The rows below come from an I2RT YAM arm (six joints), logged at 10 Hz.
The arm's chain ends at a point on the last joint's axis. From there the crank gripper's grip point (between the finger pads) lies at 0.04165 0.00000 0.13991 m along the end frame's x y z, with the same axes.
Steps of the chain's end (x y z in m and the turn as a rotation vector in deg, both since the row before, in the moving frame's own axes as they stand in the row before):
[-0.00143 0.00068 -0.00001 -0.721 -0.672 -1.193]
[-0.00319 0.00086 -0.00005 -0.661 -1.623 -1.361]
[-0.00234 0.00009 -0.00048 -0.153 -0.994 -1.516]
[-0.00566 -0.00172 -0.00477 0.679 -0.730 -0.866]
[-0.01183 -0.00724 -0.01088 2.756 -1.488 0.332]
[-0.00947 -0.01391 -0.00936 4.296 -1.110 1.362]
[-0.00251 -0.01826 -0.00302 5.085 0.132 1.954]
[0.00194 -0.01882 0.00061 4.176 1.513 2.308]
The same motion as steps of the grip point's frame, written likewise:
[-0.00306 0.00159 0.00046 -0.721 -0.672 -1.193]
[-0.00716 0.00154 0.00107 -0.661 -1.623 -1.361]
[-0.00478 -0.00061 0.00022 -0.153 -0.994 -1.516]
[-0.00746 -0.00400 -0.00426 0.679 -0.730 -0.866]
[-0.01546 -0.01376 -0.01000 2.756 -1.488 0.332]
[-0.01207 -0.02346 -0.00894 4.296 -1.110 1.362]
[-0.00200 -0.02923 -0.00360 5.085 0.132 1.954]
[0.00579 -0.02721 -0.00085 4.176 1.513 2.308]

